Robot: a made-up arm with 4 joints.
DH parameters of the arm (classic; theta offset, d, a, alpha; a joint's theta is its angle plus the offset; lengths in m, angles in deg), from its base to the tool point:
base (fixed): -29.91 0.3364 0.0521 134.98
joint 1: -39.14 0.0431 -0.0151 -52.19
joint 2: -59 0.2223 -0.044 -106.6
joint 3: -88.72 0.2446 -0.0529 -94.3
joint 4: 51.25 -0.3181 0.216 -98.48
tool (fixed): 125.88 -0.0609 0 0
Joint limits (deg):
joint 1: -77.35..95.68
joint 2: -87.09..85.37
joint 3: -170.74..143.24
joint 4: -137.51..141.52
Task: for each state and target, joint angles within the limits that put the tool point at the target. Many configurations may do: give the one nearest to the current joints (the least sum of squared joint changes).
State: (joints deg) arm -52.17 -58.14 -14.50 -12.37
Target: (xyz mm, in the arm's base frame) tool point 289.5 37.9 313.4
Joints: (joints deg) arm -26.15 -79.51 -53.92 24.71
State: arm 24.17 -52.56 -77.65 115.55
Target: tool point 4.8 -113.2 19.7
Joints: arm 36.28 -33.18 -122.52 94.08
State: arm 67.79 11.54 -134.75 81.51
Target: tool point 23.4 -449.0 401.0
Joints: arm 75.43 31.12 -151.86 100.39
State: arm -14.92 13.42 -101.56 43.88
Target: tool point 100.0 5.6 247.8
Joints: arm 25.65 52.58 -115.98 35.51
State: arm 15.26 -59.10 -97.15 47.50
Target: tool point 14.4 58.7 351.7
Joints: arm 14.61 -57.23 -90.28 48.13
